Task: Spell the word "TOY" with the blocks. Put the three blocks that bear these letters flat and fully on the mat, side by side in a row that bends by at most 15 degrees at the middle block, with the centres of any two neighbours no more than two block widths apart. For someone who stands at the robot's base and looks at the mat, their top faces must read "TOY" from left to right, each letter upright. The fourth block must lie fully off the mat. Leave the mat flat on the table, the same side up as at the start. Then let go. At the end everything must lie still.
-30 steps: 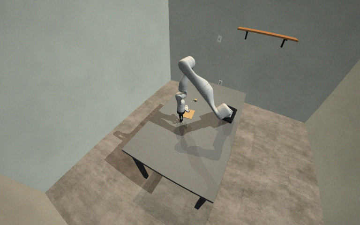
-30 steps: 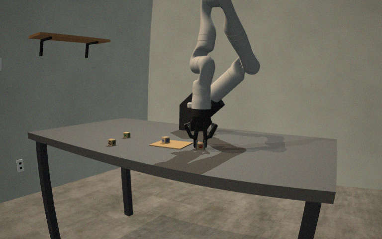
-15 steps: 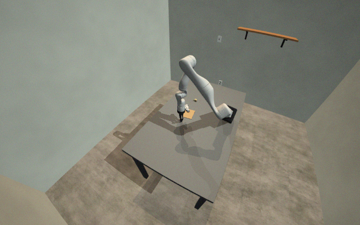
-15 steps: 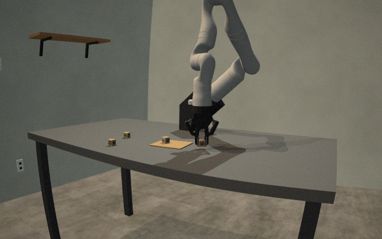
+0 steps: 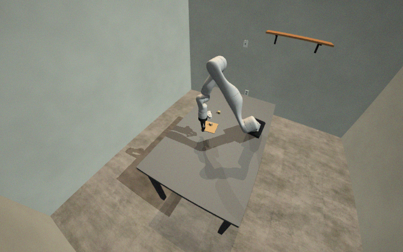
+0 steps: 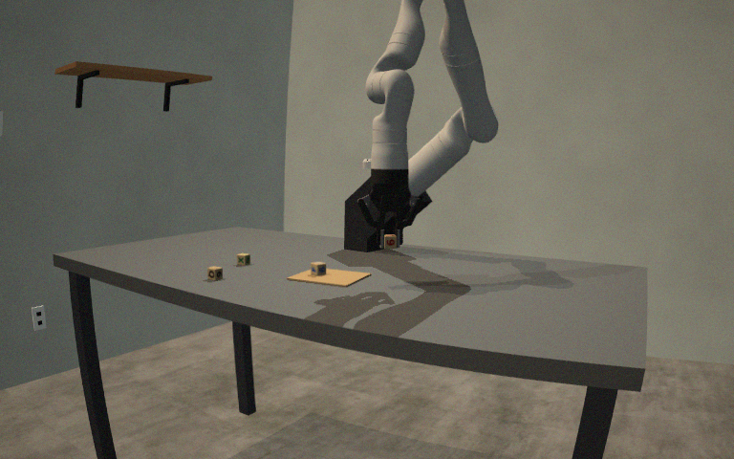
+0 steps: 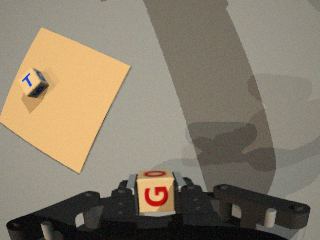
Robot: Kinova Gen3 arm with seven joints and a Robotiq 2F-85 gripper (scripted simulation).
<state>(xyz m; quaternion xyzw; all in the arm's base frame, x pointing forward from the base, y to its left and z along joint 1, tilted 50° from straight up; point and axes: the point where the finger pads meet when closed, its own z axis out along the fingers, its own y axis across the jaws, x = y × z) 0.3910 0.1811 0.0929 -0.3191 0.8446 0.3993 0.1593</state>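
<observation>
Right now the tan mat is 1 cm ahead of my hand, 14 cm to the right of it and 10 cm below it. The rest, counted from my hand: block (1 cm below).
</observation>
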